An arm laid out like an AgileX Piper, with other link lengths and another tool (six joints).
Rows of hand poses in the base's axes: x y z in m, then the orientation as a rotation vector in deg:
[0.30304, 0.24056, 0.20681, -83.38, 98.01, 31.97]
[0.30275, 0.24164, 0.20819, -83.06, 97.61, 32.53]
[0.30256, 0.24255, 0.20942, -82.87, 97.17, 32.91]
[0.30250, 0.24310, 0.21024, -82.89, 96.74, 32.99]
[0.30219, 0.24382, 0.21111, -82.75, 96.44, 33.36]
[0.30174, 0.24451, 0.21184, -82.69, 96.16, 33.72]
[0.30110, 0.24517, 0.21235, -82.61, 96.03, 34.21]
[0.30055, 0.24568, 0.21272, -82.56, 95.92, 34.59]
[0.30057, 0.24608, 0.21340, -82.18, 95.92, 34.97]
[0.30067, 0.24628, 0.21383, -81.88, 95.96, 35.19]
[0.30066, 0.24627, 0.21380, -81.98, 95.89, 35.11]
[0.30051, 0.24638, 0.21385, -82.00, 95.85, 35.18]
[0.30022, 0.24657, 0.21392, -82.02, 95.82, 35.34]
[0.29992, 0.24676, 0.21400, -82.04, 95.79, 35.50]
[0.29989, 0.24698, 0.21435, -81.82, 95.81, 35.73]
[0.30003, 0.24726, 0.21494, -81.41, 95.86, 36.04]
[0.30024, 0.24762, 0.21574, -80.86, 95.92, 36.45]
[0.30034, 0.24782, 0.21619, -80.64, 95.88, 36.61]
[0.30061, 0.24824, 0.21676, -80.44, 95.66, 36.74]
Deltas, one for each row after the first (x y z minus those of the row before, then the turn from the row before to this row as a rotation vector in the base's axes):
[-0.00029, 0.00108, 0.00138, 0.63, 0.00, 0.13]
[-0.00019, 0.00091, 0.00123, 0.49, -0.11, 0.16]
[-0.00006, 0.00055, 0.00082, 0.23, -0.25, 0.18]
[-0.00031, 0.00072, 0.00087, 0.39, -0.01, 0.15]
[-0.00045, 0.00069, 0.00073, 0.33, 0.01, 0.19]
[-0.00064, 0.00066, 0.00051, 0.32, 0.19, 0.17]
[-0.00055, 0.00051, 0.00037, 0.24, 0.14, 0.15]
[0.00002, 0.00040, 0.00068, 0.38, 0.18, -0.10]
[0.00010, 0.00020, 0.00043, 0.25, 0.12, -0.12]
[-0.00001, -0.00001, -0.00003, -0.06, -0.08, 0.06]
[-0.00015, 0.00011, 0.00005, 0.04, 0.02, 0.05]
[-0.00029, 0.00019, 0.00007, 0.07, 0.08, 0.08]
[-0.00030, 0.00019, 0.00008, 0.07, 0.08, 0.08]
[-0.00003, 0.00022, 0.00035, 0.22, 0.12, -0.06]
[0.00014, 0.00028, 0.00059, 0.35, 0.17, -0.16]
[0.00021, 0.00036, 0.00080, 0.46, 0.22, -0.22]
[0.00010, 0.00020, 0.00045, 0.22, 0.04, -0.07]
[0.00027, 0.00042, 0.00057, 0.28, -0.10, -0.01]

